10 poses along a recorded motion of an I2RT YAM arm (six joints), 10 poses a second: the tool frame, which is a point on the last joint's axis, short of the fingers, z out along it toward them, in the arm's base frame.
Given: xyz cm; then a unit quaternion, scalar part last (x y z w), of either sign.
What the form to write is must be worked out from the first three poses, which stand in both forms.
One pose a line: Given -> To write
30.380, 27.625, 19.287, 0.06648, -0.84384, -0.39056, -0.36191 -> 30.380, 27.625, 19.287, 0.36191, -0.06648, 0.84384, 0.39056
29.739, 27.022, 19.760, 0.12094, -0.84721, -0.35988, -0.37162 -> 29.739, 27.022, 19.760, 0.37162, -0.12094, 0.84721, 0.35988
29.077, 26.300, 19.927, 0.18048, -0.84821, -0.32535, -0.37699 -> 29.077, 26.300, 19.927, 0.37699, -0.18048, 0.84821, 0.32535
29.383, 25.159, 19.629, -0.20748, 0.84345, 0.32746, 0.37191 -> 29.383, 25.159, 19.629, 0.37191, -0.20748, 0.84345, 0.32746
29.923, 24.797, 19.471, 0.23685, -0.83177, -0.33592, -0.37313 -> 29.923, 24.797, 19.471, 0.37313, -0.23685, 0.83177, 0.33592
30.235, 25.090, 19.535, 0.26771, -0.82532, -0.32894, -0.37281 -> 30.235, 25.090, 19.535, 0.37281, -0.26771, 0.82532, 0.32894
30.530, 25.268, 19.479, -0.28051, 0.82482, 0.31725, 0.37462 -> 30.530, 25.268, 19.479, 0.37462, -0.28051, 0.82482, 0.31725
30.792, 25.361, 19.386, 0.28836, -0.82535, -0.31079, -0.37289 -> 30.792, 25.361, 19.386, 0.37289, -0.28836, 0.82535, 0.31079
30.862, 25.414, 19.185, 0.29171, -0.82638, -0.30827, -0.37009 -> 30.862, 25.414, 19.185, 0.37009, -0.29171, 0.82638, 0.30827
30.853, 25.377, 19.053, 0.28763, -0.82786, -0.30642, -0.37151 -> 30.853, 25.377, 19.053, 0.37151, -0.28763, 0.82786, 0.30642
